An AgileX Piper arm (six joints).
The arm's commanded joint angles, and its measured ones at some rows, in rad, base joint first. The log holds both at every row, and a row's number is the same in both.
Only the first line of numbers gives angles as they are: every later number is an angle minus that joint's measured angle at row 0.
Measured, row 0: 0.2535 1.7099 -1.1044 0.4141 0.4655 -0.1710
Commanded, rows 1 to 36: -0.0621 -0.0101 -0.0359 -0.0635 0.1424 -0.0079; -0.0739 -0.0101 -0.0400 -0.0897 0.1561 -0.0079; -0.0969 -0.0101 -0.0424 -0.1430 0.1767 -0.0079; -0.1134 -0.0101 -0.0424 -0.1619 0.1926 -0.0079; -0.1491 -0.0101 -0.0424 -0.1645 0.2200 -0.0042; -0.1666 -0.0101 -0.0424 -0.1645 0.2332 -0.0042; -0.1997 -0.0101 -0.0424 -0.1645 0.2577 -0.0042; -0.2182 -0.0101 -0.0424 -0.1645 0.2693 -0.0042; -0.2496 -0.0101 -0.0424 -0.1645 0.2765 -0.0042; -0.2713 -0.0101 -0.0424 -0.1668 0.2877 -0.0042; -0.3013 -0.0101 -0.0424 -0.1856 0.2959 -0.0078; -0.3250 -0.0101 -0.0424 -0.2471 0.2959 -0.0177; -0.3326 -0.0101 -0.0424 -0.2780 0.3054 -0.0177; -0.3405 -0.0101 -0.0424 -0.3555 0.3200 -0.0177; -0.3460 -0.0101 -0.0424 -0.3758 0.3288 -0.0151; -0.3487 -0.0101 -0.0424 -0.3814 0.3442 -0.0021; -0.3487 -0.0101 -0.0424 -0.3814 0.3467 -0.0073; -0.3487 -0.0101 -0.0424 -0.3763 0.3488 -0.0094; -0.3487 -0.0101 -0.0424 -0.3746 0.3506 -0.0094; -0.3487 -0.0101 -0.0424 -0.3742 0.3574 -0.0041; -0.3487 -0.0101 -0.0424 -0.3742 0.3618 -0.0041; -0.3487 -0.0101 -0.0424 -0.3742 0.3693 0.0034; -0.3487 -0.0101 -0.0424 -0.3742 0.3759 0.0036; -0.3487 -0.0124 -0.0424 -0.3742 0.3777 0.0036; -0.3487 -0.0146 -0.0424 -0.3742 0.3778 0.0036; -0.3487 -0.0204 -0.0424 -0.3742 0.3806 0.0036; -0.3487 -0.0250 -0.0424 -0.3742 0.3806 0.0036; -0.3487 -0.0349 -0.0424 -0.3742 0.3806 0.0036; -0.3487 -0.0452 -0.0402 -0.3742 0.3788 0.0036; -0.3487 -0.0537 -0.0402 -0.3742 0.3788 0.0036; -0.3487 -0.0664 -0.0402 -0.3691 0.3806 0.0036; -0.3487 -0.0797 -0.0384 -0.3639 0.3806 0.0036; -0.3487 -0.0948 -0.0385 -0.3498 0.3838 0.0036; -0.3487 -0.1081 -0.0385 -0.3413 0.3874 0.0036; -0.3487 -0.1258 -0.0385 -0.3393 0.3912 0.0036; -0.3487 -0.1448 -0.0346 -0.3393 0.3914 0.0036
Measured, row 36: -0.3434 -0.0815 -0.0366 -0.3564 0.3796 -0.0003
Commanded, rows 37 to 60: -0.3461 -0.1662 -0.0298 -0.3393 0.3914 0.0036; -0.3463 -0.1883 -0.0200 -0.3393 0.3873 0.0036; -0.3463 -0.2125 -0.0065 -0.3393 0.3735 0.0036; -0.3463 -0.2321 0.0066 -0.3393 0.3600 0.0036; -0.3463 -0.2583 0.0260 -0.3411 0.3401 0.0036; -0.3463 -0.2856 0.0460 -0.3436 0.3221 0.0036; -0.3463 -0.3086 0.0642 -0.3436 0.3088 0.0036; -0.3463 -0.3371 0.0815 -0.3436 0.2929 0.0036; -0.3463 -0.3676 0.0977 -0.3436 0.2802 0.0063; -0.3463 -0.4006 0.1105 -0.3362 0.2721 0.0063; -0.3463 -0.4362 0.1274 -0.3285 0.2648 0.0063; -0.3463 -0.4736 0.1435 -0.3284 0.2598 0.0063; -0.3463 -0.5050 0.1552 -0.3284 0.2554 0.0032; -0.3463 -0.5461 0.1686 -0.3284 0.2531 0.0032; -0.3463 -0.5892 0.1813 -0.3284 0.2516 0.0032; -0.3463 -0.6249 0.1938 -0.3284 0.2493 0.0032; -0.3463 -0.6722 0.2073 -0.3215 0.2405 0.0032; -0.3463 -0.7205 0.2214 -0.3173 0.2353 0.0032; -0.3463 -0.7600 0.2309 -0.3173 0.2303 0.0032; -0.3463 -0.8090 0.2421 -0.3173 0.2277 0.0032; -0.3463 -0.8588 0.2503 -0.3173 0.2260 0.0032; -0.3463 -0.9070 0.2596 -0.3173 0.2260 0.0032; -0.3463 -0.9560 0.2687 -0.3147 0.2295 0.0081; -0.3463 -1.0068 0.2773 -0.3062 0.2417 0.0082
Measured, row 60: -0.3434 -0.8430 0.2470 -0.3231 0.2380 0.0020
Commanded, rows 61 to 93: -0.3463 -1.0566 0.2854 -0.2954 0.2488 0.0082; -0.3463 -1.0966 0.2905 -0.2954 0.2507 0.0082; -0.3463 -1.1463 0.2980 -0.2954 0.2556 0.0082; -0.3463 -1.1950 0.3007 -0.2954 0.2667 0.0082; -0.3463 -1.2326 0.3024 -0.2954 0.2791 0.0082; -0.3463 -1.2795 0.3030 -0.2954 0.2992 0.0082; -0.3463 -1.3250 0.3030 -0.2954 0.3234 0.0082; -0.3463 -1.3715 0.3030 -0.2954 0.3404 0.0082; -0.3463 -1.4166 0.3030 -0.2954 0.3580 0.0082; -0.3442 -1.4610 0.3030 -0.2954 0.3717 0.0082; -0.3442 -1.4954 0.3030 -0.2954 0.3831 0.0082; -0.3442 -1.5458 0.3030 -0.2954 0.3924 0.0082; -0.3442 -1.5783 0.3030 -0.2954 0.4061 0.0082; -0.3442 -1.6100 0.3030 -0.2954 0.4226 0.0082; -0.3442 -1.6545 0.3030 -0.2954 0.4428 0.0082; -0.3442 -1.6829 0.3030 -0.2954 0.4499 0.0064; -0.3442 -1.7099 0.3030 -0.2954 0.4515 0.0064; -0.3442 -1.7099 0.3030 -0.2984 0.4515 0.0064; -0.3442 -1.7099 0.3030 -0.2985 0.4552 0.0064; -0.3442 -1.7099 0.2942 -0.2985 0.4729 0.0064; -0.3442 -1.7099 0.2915 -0.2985 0.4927 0.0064; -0.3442 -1.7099 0.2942 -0.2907 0.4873 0.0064; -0.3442 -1.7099 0.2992 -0.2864 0.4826 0.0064; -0.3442 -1.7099 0.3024 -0.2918 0.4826 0.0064; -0.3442 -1.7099 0.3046 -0.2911 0.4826 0.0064; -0.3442 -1.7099 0.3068 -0.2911 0.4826 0.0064; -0.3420 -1.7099 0.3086 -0.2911 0.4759 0.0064; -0.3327 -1.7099 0.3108 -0.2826 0.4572 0.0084; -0.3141 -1.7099 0.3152 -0.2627 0.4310 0.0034; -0.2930 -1.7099 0.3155 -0.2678 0.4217 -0.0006; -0.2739 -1.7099 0.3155 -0.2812 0.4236 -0.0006; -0.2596 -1.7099 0.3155 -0.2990 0.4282 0.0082; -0.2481 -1.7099 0.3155 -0.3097 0.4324 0.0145
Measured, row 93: -0.2954 -1.7077 0.3107 -0.2763 0.4475 0.0040
